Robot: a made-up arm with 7 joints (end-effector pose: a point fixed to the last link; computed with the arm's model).
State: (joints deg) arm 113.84 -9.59 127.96 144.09 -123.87 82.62 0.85
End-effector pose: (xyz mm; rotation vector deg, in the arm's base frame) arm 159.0 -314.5 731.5 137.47 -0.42 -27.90
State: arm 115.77 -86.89 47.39 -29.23 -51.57 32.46 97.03
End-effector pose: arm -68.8 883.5 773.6 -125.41 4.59 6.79
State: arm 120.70 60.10 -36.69 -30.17 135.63 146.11 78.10
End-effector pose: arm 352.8 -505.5 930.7 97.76 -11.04 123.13
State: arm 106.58 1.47 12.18 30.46 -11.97 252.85 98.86
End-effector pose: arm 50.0 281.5 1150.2 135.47 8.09 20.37
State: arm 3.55 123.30 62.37 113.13 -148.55 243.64 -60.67
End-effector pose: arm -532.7 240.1 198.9 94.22 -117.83 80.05
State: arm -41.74 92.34 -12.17 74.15 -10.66 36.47 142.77
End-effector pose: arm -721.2 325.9 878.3 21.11 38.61 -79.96
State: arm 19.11 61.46 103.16 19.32 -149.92 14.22 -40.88
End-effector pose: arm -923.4 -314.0 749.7 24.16 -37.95 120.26
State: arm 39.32 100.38 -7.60 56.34 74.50 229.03 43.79
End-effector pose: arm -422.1 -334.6 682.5 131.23 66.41 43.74
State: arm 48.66 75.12 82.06 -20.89 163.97 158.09 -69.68
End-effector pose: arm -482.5 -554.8 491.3 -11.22 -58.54 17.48
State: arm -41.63 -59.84 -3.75 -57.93 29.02 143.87 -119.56
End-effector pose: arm 176.8 -400.7 921.8 -33.12 -40.17 43.70
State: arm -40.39 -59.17 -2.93 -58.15 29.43 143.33 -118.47
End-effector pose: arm 179.2 -396.1 926.1 -33.07 -41.18 46.44
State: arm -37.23 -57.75 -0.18 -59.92 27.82 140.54 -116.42
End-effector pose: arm 173.8 -378.6 935.0 -33.23 -42.96 50.65
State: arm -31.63 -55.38 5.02 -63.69 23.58 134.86 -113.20
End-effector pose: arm 154.7 -349.9 944.0 -33.09 -46.04 56.31
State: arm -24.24 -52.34 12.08 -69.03 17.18 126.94 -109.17
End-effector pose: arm 122.7 -323.1 942.1 -31.34 -50.63 62.42
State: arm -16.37 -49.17 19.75 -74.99 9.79 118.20 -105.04
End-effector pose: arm 88.9 -308.8 923.9 -26.80 -56.19 68.08
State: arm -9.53 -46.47 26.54 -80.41 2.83 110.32 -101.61
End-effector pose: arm 64.6 -306.0 896.1 -20.05 -61.35 72.67
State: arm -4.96 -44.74 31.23 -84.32 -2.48 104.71 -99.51
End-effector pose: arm 51.5 -306.9 871.6 -13.53 -64.75 75.34
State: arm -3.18 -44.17 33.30 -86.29 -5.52 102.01 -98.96
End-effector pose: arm 44.4 -306.3 858.4 -9.69 -65.90 75.43
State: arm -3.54 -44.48 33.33 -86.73 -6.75 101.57 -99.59
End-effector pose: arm 39.7 -303.3 855.8 -8.71 -65.35 73.41
